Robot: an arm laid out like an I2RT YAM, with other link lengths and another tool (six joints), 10 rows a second.
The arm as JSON. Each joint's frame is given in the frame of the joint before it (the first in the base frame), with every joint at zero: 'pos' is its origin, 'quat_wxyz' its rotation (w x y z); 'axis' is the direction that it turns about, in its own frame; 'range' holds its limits. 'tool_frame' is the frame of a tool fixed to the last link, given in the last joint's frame.
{
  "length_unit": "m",
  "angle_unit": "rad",
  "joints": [
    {
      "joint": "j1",
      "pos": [
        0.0,
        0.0,
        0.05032
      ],
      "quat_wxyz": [
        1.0,
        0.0,
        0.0,
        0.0
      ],
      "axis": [
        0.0,
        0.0,
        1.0
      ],
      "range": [
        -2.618,
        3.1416
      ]
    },
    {
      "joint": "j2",
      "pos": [
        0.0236,
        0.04,
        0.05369
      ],
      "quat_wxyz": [
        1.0,
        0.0,
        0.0,
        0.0
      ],
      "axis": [
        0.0,
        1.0,
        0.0
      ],
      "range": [
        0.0,
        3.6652
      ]
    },
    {
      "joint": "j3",
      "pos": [
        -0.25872,
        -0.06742,
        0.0
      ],
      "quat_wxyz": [
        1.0,
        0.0,
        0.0,
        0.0
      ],
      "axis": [
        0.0,
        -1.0,
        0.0
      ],
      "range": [
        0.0,
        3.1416
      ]
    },
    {
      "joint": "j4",
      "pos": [
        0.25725,
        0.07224,
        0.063
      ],
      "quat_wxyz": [
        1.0,
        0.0,
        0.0,
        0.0
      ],
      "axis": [
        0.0,
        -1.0,
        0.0
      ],
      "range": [
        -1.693,
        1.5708
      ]
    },
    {
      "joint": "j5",
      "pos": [
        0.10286,
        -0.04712,
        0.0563
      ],
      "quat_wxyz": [
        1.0,
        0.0,
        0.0,
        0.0
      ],
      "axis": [
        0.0,
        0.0,
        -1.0
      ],
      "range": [
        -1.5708,
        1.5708
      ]
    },
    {
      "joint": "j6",
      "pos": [
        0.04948,
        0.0,
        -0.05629
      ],
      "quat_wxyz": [
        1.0,
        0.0,
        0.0,
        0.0
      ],
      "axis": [
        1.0,
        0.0,
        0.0
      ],
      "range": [
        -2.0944,
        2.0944
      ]
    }
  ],
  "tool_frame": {
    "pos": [
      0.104,
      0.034,
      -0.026
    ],
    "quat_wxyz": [
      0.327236,
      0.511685,
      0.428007,
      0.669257
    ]
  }
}
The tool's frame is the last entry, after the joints.
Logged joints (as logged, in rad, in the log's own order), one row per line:
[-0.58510 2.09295 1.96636 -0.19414 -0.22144 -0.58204]
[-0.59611 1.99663 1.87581 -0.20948 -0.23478 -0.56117]
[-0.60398 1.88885 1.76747 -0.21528 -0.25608 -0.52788]
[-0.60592 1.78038 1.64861 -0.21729 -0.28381 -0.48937]
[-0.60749 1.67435 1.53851 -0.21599 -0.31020 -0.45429]
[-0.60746 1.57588 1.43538 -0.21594 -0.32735 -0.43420]
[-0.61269 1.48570 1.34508 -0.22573 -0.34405 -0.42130]
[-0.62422 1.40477 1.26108 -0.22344 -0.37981 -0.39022]
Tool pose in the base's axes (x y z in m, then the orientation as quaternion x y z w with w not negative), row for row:
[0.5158 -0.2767 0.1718 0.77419 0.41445 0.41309 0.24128]
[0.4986 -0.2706 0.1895 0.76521 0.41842 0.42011 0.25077]
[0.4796 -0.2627 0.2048 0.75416 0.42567 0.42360 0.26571]
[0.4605 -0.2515 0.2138 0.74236 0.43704 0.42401 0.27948]
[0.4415 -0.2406 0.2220 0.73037 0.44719 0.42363 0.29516]
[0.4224 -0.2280 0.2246 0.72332 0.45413 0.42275 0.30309]
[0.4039 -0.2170 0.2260 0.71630 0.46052 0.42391 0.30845]
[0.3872 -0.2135 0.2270 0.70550 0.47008 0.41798 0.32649]
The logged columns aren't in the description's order. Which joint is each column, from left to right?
Columns, left to right: j1, j2, j3, j5, j6, j4.
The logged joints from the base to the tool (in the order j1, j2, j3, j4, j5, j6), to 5 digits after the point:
[-0.58510 2.09295 1.96636 -0.58204 -0.19414 -0.22144]
[-0.59611 1.99663 1.87581 -0.56117 -0.20948 -0.23478]
[-0.60398 1.88885 1.76747 -0.52788 -0.21528 -0.25608]
[-0.60592 1.78038 1.64861 -0.48937 -0.21729 -0.28381]
[-0.60749 1.67435 1.53851 -0.45429 -0.21599 -0.31020]
[-0.60746 1.57588 1.43538 -0.43420 -0.21594 -0.32735]
[-0.61269 1.48570 1.34508 -0.42130 -0.22573 -0.34405]
[-0.62422 1.40477 1.26108 -0.39022 -0.22344 -0.37981]

